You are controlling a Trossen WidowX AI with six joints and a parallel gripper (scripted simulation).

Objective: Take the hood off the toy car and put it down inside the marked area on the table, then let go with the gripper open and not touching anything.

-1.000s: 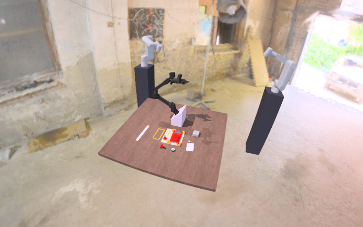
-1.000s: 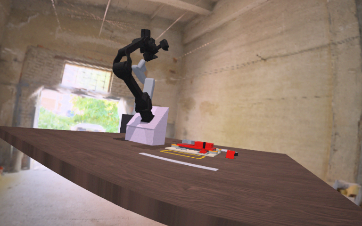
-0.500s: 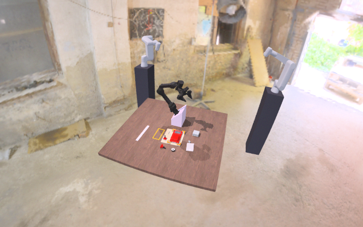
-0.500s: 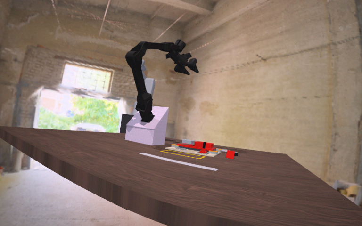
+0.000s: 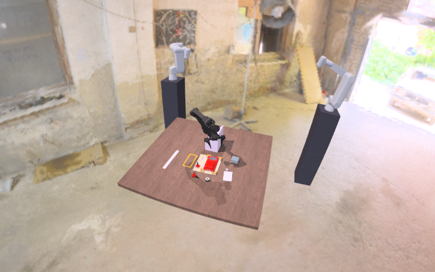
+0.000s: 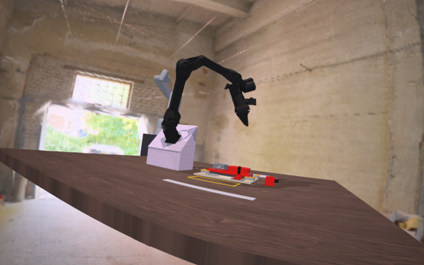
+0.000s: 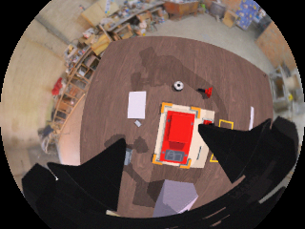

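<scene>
The red hood lies 210 mm below my gripper tip and 50 mm to the right of it. Also, from my gripper tip: white flat piece (250 mm below, 140 mm to the left, 60 mm ahead); then grey block (240 mm below, 170 mm behind, 160 mm to the left); then wheel (240 mm below, 170 mm ahead, 20 mm to the right).
</scene>
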